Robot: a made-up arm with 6 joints. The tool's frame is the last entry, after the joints.
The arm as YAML. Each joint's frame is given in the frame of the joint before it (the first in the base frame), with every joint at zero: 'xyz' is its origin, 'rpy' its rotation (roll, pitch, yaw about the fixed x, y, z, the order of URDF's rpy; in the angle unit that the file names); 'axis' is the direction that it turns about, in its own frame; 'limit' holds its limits. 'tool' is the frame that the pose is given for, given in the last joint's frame.
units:
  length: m
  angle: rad
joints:
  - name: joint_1
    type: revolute
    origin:
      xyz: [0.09, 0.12, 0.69]
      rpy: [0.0, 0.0, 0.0]
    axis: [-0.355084, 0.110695, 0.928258]
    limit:
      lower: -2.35
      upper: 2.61
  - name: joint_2
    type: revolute
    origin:
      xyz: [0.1, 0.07, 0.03]
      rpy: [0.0, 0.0, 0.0]
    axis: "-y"
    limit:
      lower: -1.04
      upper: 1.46
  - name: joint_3
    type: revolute
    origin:
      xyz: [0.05, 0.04, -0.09]
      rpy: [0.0, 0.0, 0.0]
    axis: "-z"
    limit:
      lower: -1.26
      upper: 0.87
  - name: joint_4
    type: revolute
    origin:
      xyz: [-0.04, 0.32, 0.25]
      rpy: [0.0, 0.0, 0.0]
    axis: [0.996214, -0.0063, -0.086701]
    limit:
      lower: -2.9
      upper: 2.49
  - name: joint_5
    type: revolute
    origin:
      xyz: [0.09, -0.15, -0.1]
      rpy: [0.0, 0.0, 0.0]
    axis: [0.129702, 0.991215, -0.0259]
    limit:
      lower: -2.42
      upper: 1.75
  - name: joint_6
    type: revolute
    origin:
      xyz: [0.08, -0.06, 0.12]
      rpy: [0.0, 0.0, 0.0]
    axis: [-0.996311, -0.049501, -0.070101]
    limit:
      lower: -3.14
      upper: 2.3
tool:
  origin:
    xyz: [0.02, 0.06, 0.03]
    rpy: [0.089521, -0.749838, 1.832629]
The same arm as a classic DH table. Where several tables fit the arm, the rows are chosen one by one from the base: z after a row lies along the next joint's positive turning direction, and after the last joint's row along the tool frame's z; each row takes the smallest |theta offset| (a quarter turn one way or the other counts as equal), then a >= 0, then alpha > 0; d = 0 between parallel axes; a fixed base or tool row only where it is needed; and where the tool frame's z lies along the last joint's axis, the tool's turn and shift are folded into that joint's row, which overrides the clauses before.
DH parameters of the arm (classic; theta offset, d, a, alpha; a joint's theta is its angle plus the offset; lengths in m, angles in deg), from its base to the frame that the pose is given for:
base (fixed): 72.69 0.8153 0.1413 -21.84
joint_1: -73.86 -0.1427 0.1041 96.36
joint_2: -20.93 -0.1109 0.05 90
joint_3: -89.64 -0.1563 0.3197 -85.03
joint_4: 89.13 0.0758 -0.094 82.81
joint_5: -9.18 -0.2186 0.1117 100.16
joint_6: 45.56 -0.1278 0.0627 106.31
tool (fixed): 6.34 -0.0194 0 0
Joint limits (deg, base to tool): -134.65..149.54 -59.59..83.65 -72.19..49.85 -166.16..142.67 -138.66..100.27 -179.91..131.78

